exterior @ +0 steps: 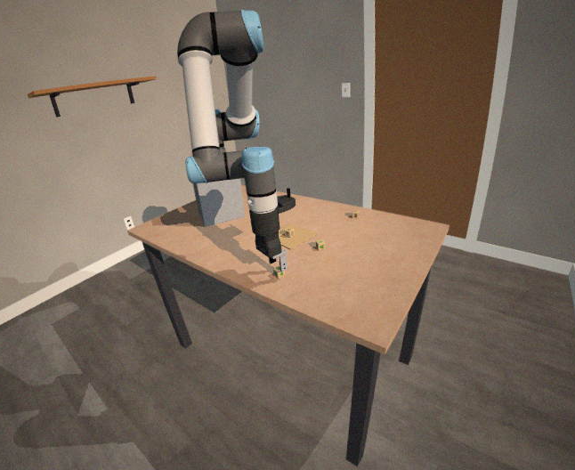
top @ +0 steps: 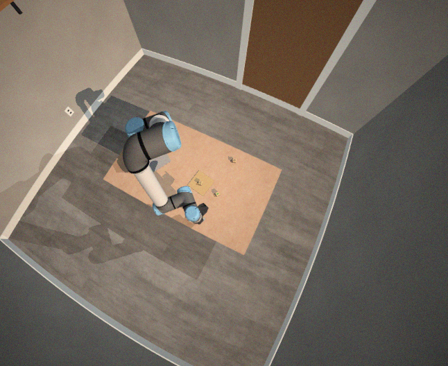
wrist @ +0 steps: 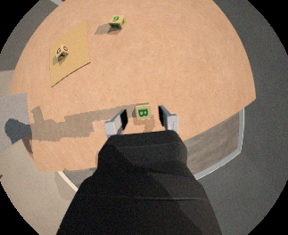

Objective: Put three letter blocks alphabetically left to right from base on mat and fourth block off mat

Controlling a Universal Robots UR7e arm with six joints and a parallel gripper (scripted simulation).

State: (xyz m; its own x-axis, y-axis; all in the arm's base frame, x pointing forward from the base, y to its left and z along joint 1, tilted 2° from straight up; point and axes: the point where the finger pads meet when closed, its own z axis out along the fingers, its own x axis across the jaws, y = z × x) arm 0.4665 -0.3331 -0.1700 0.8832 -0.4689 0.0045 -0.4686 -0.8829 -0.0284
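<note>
My gripper is now 7 cm past the tan mat, 24 cm to the right of it and 5 cm above it.
</note>
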